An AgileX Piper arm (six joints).
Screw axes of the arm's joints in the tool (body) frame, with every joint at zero. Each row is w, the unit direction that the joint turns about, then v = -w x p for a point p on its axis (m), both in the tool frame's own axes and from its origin. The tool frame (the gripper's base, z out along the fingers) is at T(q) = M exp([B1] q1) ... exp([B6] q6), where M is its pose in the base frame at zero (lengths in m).
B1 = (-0.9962, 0, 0.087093, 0.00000, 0.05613, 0.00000)
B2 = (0, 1, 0, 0.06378, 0.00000, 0.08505)
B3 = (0, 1, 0, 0.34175, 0.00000, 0.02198)
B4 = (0, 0, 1, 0.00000, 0.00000, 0.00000)
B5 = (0, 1, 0, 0.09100, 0.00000, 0.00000)
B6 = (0, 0, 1, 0.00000, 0.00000, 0.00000)
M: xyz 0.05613 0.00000 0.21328 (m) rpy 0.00 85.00 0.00 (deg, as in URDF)
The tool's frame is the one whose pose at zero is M.
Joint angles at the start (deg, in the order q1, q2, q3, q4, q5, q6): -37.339, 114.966, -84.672, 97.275, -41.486, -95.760
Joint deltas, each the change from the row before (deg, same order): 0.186, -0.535, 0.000, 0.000, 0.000, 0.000; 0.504, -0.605, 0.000, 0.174, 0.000, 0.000; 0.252, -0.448, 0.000, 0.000, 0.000, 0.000; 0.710, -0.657, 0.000, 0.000, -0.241, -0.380; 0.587, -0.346, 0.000, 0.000, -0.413, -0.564; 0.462, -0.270, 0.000, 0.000, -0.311, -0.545; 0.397, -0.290, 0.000, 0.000, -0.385, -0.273; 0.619, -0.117, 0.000, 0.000, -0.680, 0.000; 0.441, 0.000, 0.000, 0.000, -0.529, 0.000; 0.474, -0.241, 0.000, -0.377, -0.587, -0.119; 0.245, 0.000, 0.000, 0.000, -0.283, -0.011; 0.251, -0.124, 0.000, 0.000, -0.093, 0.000
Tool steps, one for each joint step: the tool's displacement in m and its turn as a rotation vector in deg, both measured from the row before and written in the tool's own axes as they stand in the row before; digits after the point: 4 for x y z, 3 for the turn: -0.0031, -0.0006, -0.0032, -0.190, -0.455, 0.278; -0.0034, 0.0012, -0.0049, -0.487, -0.480, 0.333; -0.0026, 0.0001, -0.0031, -0.247, -0.405, 0.198; -0.0038, 0.0019, -0.0061, -0.424, -0.659, -0.214; -0.0020, 0.0019, -0.0041, -0.127, -0.372, -0.551; -0.0016, 0.0015, -0.0032, -0.112, -0.292, -0.533; -0.0017, 0.0008, -0.0030, 0.019, -0.278, -0.221; -0.0007, 0.0024, -0.0033, 0.120, -0.175, -0.141; 0.0000, 0.0019, -0.0020, 0.133, -0.059, -0.156; -0.0018, 0.0010, -0.0032, 0.188, -0.498, -0.387; 0.0000, 0.0011, -0.0011, 0.063, -0.036, -0.095; -0.0007, 0.0009, -0.0017, -0.135, -0.152, 0.001
